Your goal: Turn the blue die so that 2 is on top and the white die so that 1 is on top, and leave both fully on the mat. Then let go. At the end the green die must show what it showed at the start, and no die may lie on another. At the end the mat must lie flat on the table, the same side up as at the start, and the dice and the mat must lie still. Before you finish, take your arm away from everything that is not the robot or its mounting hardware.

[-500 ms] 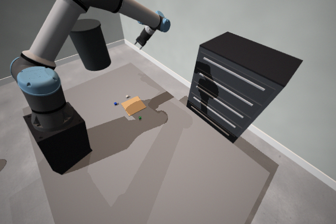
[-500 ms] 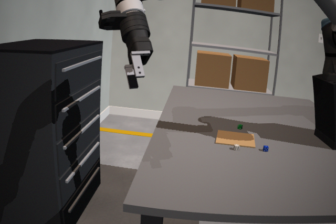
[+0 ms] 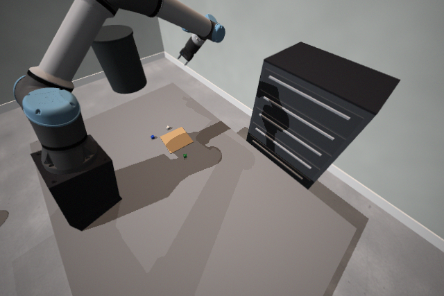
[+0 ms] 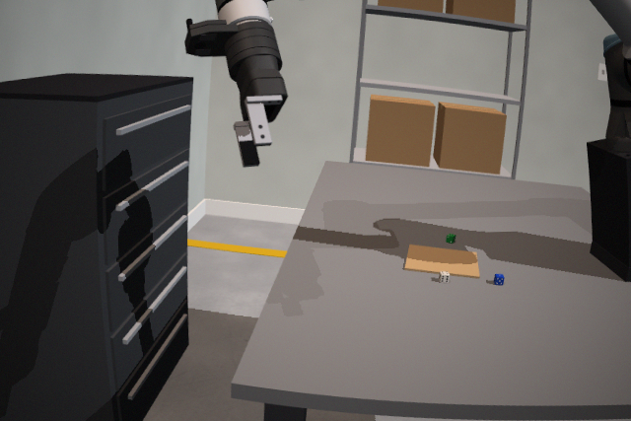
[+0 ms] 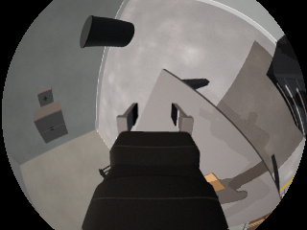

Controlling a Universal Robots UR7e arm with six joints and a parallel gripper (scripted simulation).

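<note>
The green die is 520 mm to the right of my hand, 240 mm below it and 230 mm behind it. Also, from my hand: orange mat (390 mm to the right, 250 mm below, 230 mm behind); white die (290 mm to the right, 250 mm behind, 240 mm below); blue die (350 mm behind, 310 mm to the right, 240 mm below).
</note>
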